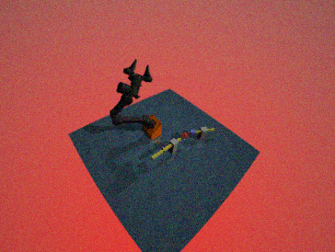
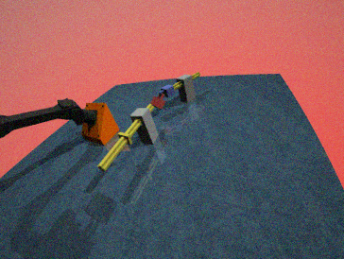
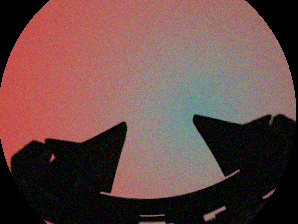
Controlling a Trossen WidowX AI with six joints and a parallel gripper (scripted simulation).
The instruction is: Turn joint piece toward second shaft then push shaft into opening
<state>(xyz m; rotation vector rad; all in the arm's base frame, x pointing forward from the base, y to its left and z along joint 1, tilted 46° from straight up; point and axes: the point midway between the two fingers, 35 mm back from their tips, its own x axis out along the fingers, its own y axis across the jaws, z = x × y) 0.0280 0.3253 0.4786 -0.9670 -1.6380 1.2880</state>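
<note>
Now: the red square joint piece 61 cm below my gripper tip, 28 cm to the left of it and 24 cm ahead of it.
</note>
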